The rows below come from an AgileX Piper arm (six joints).
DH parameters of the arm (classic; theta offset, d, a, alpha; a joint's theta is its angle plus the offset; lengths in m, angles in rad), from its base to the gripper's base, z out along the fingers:
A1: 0 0.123 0 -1.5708
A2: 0.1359 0 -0.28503 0
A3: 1.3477 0 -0.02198 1.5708
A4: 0 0.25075 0 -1.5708
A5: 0 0 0 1.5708
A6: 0 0.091 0 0
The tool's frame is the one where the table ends.
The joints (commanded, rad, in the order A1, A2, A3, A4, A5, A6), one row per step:
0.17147, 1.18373, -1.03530, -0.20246, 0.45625, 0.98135
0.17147, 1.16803, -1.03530, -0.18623, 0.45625, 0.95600
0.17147, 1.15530, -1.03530, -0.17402, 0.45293, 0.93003
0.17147, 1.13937, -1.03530, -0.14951, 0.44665, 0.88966
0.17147, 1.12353, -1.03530, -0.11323, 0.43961, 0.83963
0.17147, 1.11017, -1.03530, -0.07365, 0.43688, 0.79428
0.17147, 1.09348, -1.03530, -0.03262, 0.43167, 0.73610
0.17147, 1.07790, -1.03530, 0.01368, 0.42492, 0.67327
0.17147, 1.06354, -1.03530, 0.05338, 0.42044, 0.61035
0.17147, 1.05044, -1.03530, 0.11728, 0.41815, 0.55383
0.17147, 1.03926, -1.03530, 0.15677, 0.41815, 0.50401
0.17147, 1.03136, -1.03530, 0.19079, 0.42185, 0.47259
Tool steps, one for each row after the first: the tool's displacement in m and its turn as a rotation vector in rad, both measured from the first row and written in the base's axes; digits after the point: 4 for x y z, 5 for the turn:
-0.0038, 0.0000, 0.0039, -0.00354, -0.01436, 0.01129
-0.0068, 0.0000, 0.0073, -0.01165, -0.02990, 0.02356
-0.0107, 0.0004, 0.0117, -0.01955, -0.05087, 0.04218
-0.0146, 0.0012, 0.0160, -0.02461, -0.07218, 0.06437
-0.0181, 0.0022, 0.0193, -0.02351, -0.08679, 0.08356
-0.0225, 0.0030, 0.0237, -0.03194, -0.10910, 0.10814
-0.0266, 0.0041, 0.0279, -0.03970, -0.13286, 0.13393
-0.0305, 0.0049, 0.0317, -0.05490, -0.15498, 0.15919
-0.0344, 0.0066, 0.0351, -0.04081, -0.17195, 0.18117
-0.0376, 0.0075, 0.0378, -0.04557, -0.18693, 0.20080
-0.0402, 0.0084, 0.0395, -0.03971, -0.19345, 0.21383

